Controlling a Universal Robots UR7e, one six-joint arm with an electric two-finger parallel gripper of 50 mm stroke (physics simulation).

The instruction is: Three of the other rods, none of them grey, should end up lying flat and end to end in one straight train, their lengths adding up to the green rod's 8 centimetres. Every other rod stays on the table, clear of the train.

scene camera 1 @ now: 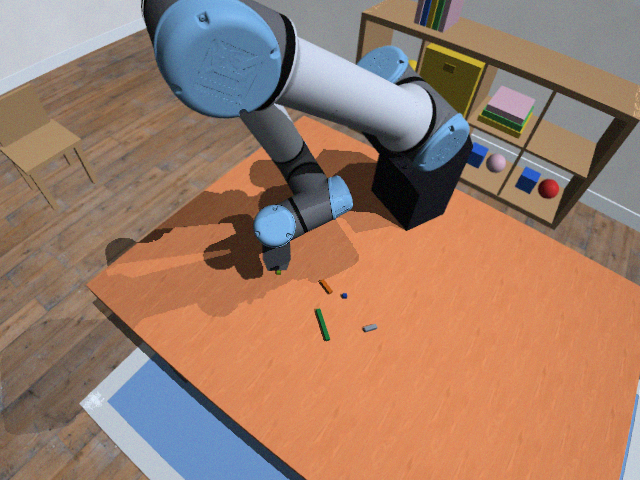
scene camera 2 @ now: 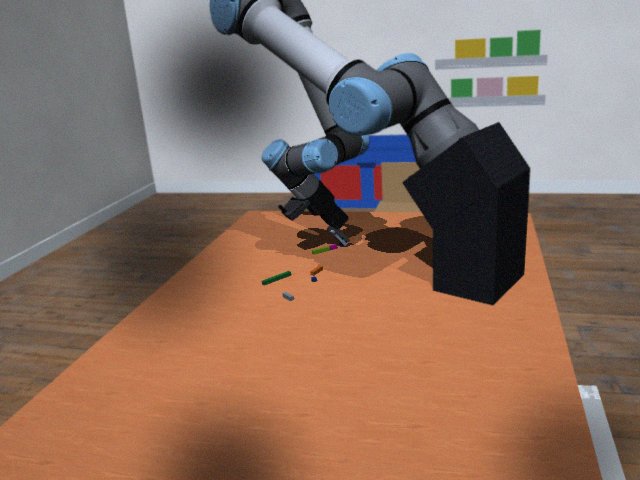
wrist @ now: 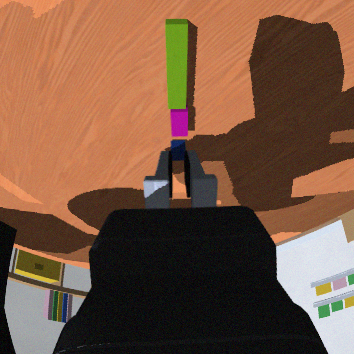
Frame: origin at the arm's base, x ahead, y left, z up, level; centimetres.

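Where they show: gripper, fingertip midpoint: (scene camera 2: pixel 345 242) (wrist: pixel 177 164); arm's base at its link origin: (scene camera 2: pixel 450 151).
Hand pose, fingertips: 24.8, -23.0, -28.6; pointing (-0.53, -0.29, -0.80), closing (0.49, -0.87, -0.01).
Things, the pixels of their top centre, and the offset from my fingertips, as dx, dy, dz. Level surfaces: height alone.
- dark blue rod at its top centre: (wrist: pixel 177 155) +1.0, +0.6, +0.1
- magenta rod at its top centre: (wrist: pixel 179 124) (scene camera 2: pixel 332 245) +3.5, +1.8, +0.0
- lime rod at its top centre: (wrist: pixel 176 70) (scene camera 1: pixel 278 264) (scene camera 2: pixel 320 248) +6.7, +3.8, +0.0
- green rod at its top centre: (scene camera 1: pixel 323 323) (scene camera 2: pixel 276 276) +16.7, +20.7, +0.0
- orange rod at its top centre: (scene camera 1: pixel 326 285) (scene camera 2: pixel 316 268) +7.1, +17.3, +0.0
- small blue cube-like rod at its top centre: (scene camera 2: pixel 313 277) (scene camera 1: pixel 345 294) +7.4, +22.4, +0.0
- grey rod at its top centre: (scene camera 2: pixel 288 294) (scene camera 1: pixel 370 327) +12.8, +31.1, +0.0
- orange table at its surface level: dz -1.0
My gripper (wrist: pixel 177 164) (scene camera 2: pixel 346 243) is shut on a dark blue rod (wrist: pixel 178 149), low over the table at the magenta rod's free end. In the wrist view the blue rod lines up with the magenta rod (wrist: pixel 179 123) (scene camera 2: pixel 333 246), with a narrow gap showing between them. The magenta rod's other end meets the lime rod (wrist: pixel 177 65) (scene camera 2: pixel 321 250) (scene camera 1: pixel 278 272) in one straight line; both lie flat. The green rod (scene camera 1: pixel 322 324) (scene camera 2: pixel 276 277) lies apart. In scene camera 1 the arm hides the fingers, the held rod and the magenta rod. Whether the held rod touches the table is unclear.
An orange rod (scene camera 1: pixel 325 286) (scene camera 2: pixel 316 270), a small blue cube-like rod (scene camera 1: pixel 344 295) (scene camera 2: pixel 313 279) and a grey rod (scene camera 1: pixel 369 328) (scene camera 2: pixel 287 296) lie on the orange table (scene camera 1: pixel 465 335), apart from the lime and magenta rods. The black robot base (scene camera 2: pixel 478 232) stands at the right in scene camera 2.
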